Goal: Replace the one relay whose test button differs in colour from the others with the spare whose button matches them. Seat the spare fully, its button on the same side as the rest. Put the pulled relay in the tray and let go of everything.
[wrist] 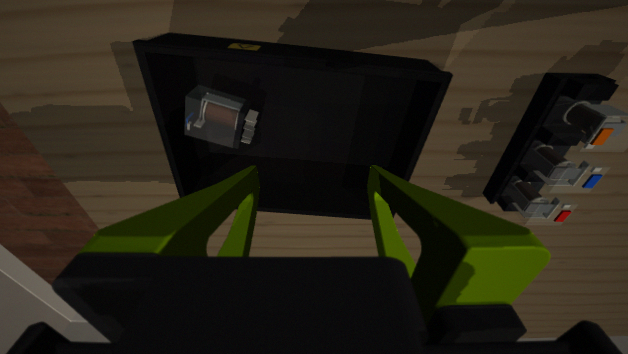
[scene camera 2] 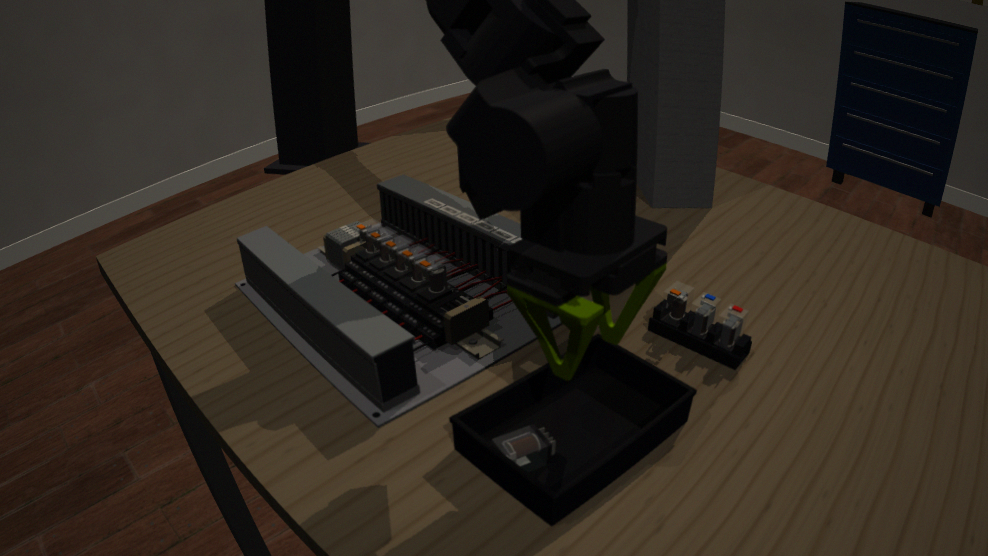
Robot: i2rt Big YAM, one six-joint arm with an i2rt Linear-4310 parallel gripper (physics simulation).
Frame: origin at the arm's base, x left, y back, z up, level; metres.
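Seen in the pictures: gripper, fingertip midpoint: (wrist: 313, 175) (scene camera 2: 587, 359).
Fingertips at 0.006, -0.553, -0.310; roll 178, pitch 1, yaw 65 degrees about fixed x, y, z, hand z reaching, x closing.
Note:
Pixels of each thing's top centre, then the offset from my fingertips to it, as dx, dy, dz.
- pulled relay, middle of its top: (wrist: 217, 125) (scene camera 2: 524, 441) -0.031, -0.054, -0.045
- black tray, middle of its top: (wrist: 291, 152) (scene camera 2: 580, 405) +0.001, -0.016, -0.033
- spare holder, middle of its top: (scene camera 2: 702, 322) (wrist: 552, 159) +0.087, +0.146, -0.046
- orange-button relay, middle of its top: (wrist: 616, 137) (scene camera 2: 679, 288) +0.058, +0.159, -0.020
- panel plate, middle of its top: (scene camera 2: 395, 292) -0.234, +0.136, -0.066
- tan end block, middle of its top: (scene camera 2: 466, 306) -0.130, +0.081, -0.028
The pulled relay (scene camera 2: 521, 444) (wrist: 215, 117) lies on its side in the black tray (scene camera 2: 500, 473) (wrist: 350, 60), its clear case toward one end wall and its pins toward the middle; a bit of blue shows on it in the wrist view. My gripper (scene camera 2: 588, 359) (wrist: 313, 175) is partly open and empty, over the tray's edge nearer the robot, apart from the relay. Several relays with orange buttons (scene camera 2: 407, 254) stand in the panel's row; the dark sockets beside them are hard to read. The spare holder (scene camera 2: 697, 343) (wrist: 515, 142) carries an orange-button relay (scene camera 2: 677, 304) (wrist: 587, 120), a blue-button one (scene camera 2: 704, 312) (wrist: 557, 165) and a red-button one (scene camera 2: 732, 326) (wrist: 532, 197).
Two grey wire ducts (scene camera 2: 314, 297) (scene camera 2: 442, 214) flank the relay row on the panel plate (scene camera 2: 442, 383). A tan end block (scene camera 2: 466, 319) stands at the row's near end. A grey column (scene camera 2: 680, 103) rises behind the arm. A blue drawer cabinet (scene camera 2: 898, 103) stands beyond the table.

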